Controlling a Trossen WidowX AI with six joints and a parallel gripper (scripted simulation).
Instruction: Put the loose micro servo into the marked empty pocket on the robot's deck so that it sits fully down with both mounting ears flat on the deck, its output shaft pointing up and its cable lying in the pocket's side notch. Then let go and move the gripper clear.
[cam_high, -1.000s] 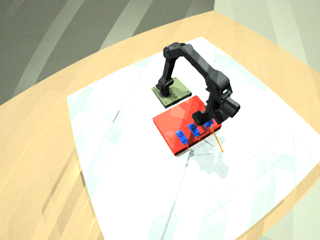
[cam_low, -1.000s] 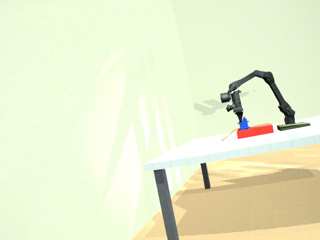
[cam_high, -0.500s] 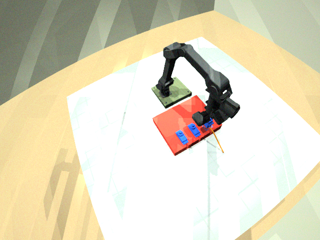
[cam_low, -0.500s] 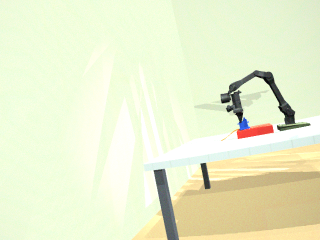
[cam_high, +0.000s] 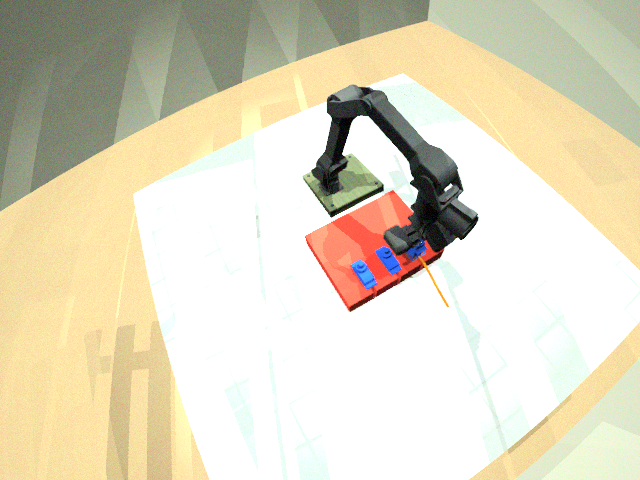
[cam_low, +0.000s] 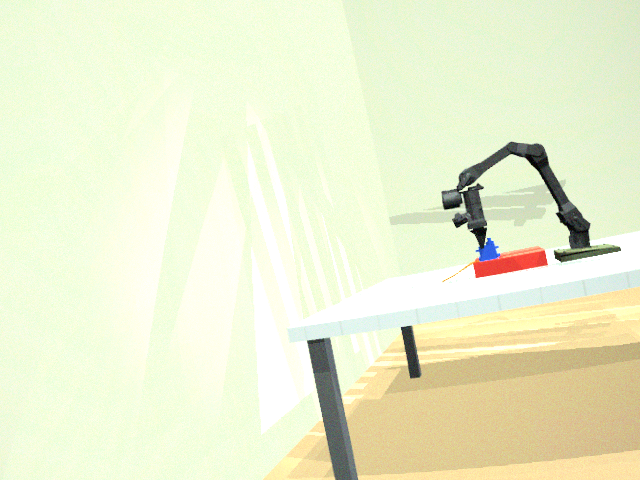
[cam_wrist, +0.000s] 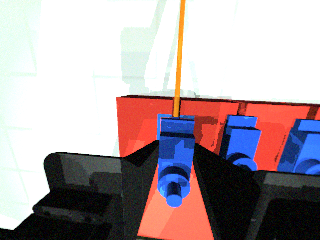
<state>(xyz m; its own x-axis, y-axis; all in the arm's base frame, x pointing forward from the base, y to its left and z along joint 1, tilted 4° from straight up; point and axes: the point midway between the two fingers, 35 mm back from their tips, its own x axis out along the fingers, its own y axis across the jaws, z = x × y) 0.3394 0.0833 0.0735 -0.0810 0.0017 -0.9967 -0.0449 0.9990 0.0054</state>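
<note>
Right now the red deck is 12 cm behind my gripper tip, 8 cm to the right of it and 7 cm below it.
</note>
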